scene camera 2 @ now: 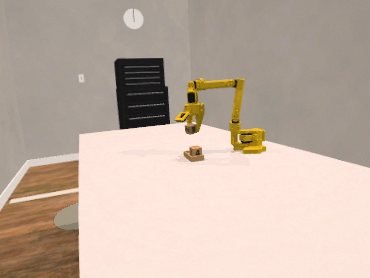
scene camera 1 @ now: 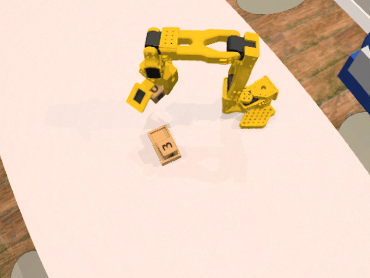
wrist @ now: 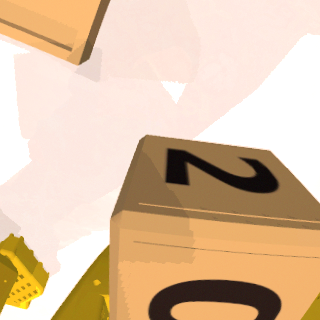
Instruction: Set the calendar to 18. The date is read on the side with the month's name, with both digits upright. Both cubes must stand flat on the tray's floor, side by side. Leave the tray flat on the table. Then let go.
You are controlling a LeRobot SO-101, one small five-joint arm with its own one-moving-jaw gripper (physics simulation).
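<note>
My gripper (scene camera 1: pixel 157 95) (scene camera 2: pixel 191 131) (wrist: pixel 212 302) is shut on a wooden cube (scene camera 1: pixel 156 92) (scene camera 2: pixel 190 129) (wrist: pixel 215 250), held in the air above the table, behind the tray in scene view 2. In the wrist view this cube shows a 2 lying sideways on its far face and part of a 0 on the face nearer the camera. The wooden tray (scene camera 1: pixel 159 133) (scene camera 2: pixel 188 156) (wrist: pixel 55 27) lies flat on the table. A second cube (scene camera 1: pixel 167 147) (scene camera 2: pixel 195 151) stands in the tray's near end, with 3 on top and 4 on a side. The month's name is not readable.
The pale table (scene camera 1: pixel 210 225) (scene camera 2: pixel 225 215) lies under the tray and the arm. The arm's base (scene camera 1: pixel 257 117) (scene camera 2: pixel 252 147) stands to the right of the tray in both scene views. A black cabinet (scene camera 2: pixel 142 95) stands beyond the table.
</note>
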